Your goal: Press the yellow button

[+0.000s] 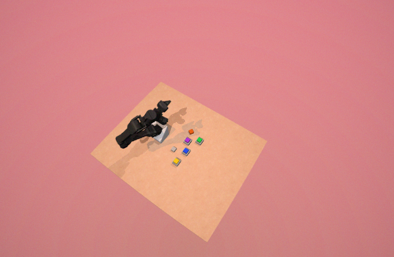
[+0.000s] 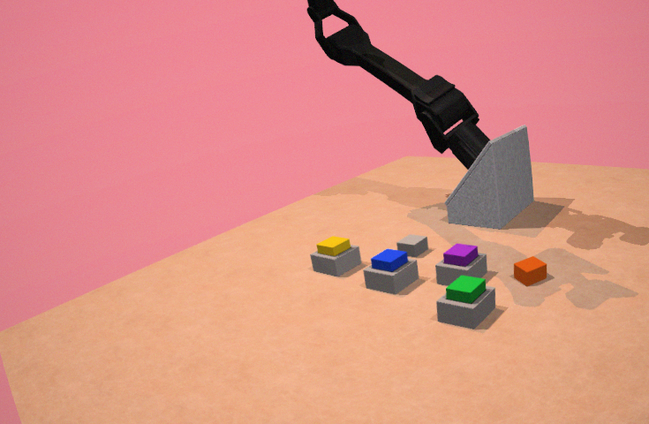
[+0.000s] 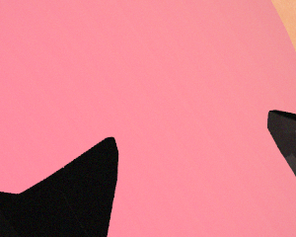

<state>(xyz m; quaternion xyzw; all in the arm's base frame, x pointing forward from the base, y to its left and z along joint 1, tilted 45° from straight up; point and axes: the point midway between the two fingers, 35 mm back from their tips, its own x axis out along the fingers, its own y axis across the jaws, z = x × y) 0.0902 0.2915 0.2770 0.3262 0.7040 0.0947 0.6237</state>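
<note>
My gripper tip is now 450 mm above the yellow button, 140 mm short of it and 130 mm to the left of it. Round my gripper tip: purple button 450 mm below, 100 mm ahead, 50 mm to the left; then small grey block 470 mm below, 70 mm to the right, 60 mm ahead; then blue button 450 mm below, 150 mm ahead, 20 mm to the right.
</note>
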